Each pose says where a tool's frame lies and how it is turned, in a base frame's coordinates. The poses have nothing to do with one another.
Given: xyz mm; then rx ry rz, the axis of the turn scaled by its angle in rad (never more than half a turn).
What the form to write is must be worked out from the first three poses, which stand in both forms.
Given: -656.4 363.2 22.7 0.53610 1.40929 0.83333
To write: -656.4 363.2 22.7 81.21 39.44 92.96
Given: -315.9 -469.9 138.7 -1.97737 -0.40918 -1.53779
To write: -315.9 -469.9 138.7 -120.27 -72.20 -22.06
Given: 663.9 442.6 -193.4 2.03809 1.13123 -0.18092
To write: 663.9 442.6 -193.4 140.49 27.55 48.00
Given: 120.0 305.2 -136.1 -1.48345 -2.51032 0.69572
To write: 120.0 305.2 -136.1 -152.59 6.23 120.36
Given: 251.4 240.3 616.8 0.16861 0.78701 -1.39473
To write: 251.4 240.3 616.8 -24.37 35.64 -91.98
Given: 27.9 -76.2 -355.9 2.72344 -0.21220 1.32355
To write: 27.9 -76.2 -355.9 176.81 -51.96 -7.36
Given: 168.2 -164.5 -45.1 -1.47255 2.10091 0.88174
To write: 168.2 -164.5 -45.1 160.19 41.21 -117.46
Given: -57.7 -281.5 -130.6 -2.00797 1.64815 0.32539
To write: -57.7 -281.5 -130.6 -164.17 29.51 -74.56
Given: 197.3 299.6 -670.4 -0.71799 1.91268 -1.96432
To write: 197.3 299.6 -670.4 -90.86 -7.97 -146.70
